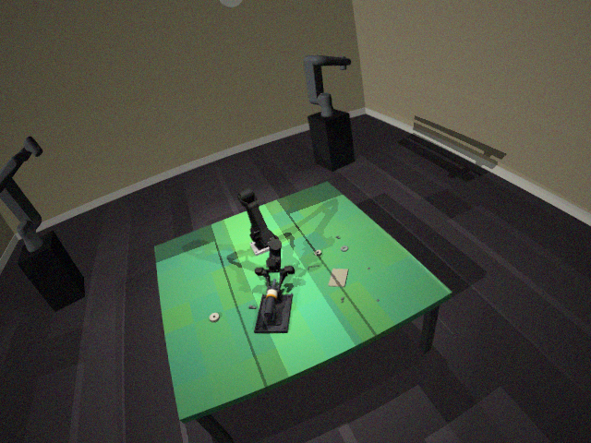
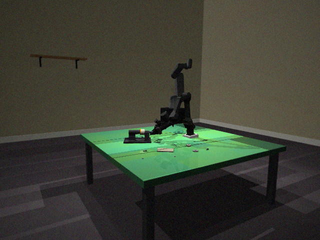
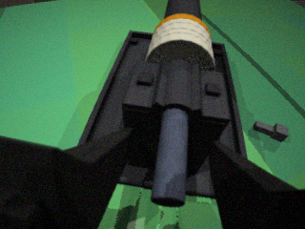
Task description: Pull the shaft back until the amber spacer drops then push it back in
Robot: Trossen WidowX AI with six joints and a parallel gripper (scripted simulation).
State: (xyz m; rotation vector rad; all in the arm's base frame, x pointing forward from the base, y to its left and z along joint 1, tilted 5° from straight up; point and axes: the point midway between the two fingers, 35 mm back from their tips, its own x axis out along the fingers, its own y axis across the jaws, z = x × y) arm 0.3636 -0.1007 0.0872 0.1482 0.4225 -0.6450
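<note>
The white spacer lies 4 cm ahead of my gripper tip, 3 cm to the right of it and 2 cm above it. The rest, counted from my gripper tip: shaft 3 cm ahead, 2 cm to the right, 2 cm above; amber spacer 6 cm ahead, 5 cm to the right, 2 cm above; dark two-part piece 13 cm to the right, 6 cm below, 1 cm behind.
</note>
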